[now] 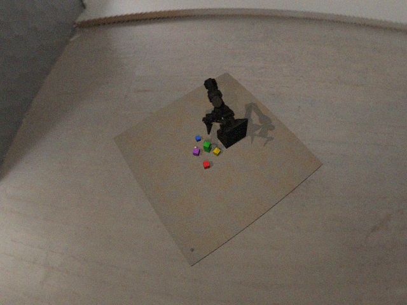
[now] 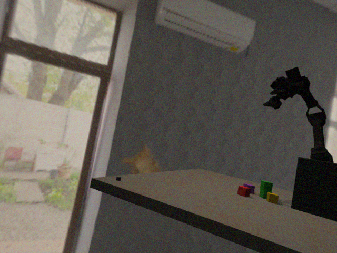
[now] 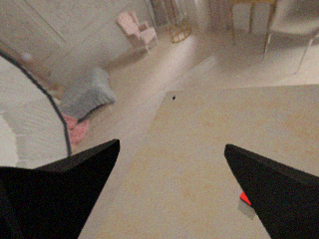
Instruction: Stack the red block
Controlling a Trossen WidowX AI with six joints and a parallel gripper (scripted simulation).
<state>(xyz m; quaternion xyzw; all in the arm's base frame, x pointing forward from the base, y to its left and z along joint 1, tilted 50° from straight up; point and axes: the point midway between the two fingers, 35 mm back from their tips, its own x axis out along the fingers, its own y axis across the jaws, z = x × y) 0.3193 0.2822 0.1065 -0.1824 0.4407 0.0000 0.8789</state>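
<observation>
The red block is 480 mm below my gripper tip, 80 mm to the right of it and 40 mm ahead of it. From my gripper tip the other things lie so: purple block: 480 mm below, 220 mm to the right, 20 mm ahead; blue block: 490 mm below, 300 mm to the right, 70 mm behind; yellow block: 480 mm below, 100 mm to the right, 100 mm behind.
</observation>
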